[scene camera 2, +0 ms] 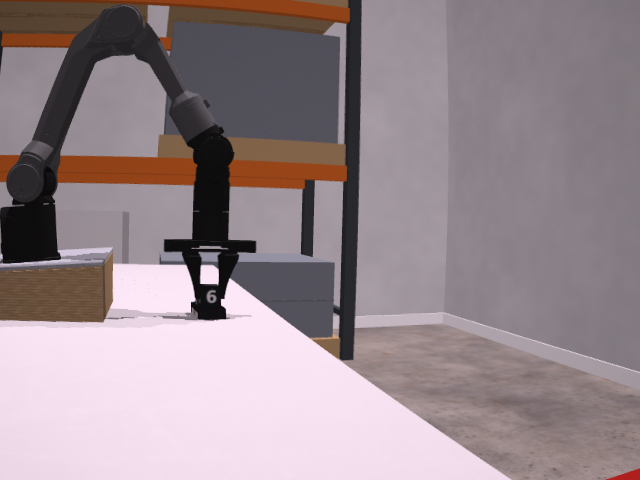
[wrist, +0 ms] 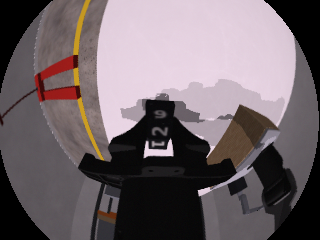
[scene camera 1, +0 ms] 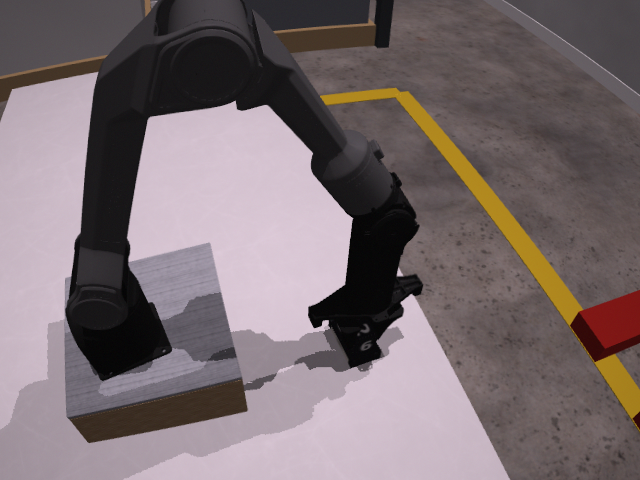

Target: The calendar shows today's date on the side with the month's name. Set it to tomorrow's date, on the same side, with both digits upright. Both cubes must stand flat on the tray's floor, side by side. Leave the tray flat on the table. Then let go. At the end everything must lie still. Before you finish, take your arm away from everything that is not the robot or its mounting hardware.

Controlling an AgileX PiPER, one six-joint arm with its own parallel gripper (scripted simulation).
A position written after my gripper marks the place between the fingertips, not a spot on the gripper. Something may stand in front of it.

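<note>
I see my gripper: (scene camera 1: 360,338), (scene camera 2: 209,298), (wrist: 159,121).
</note>
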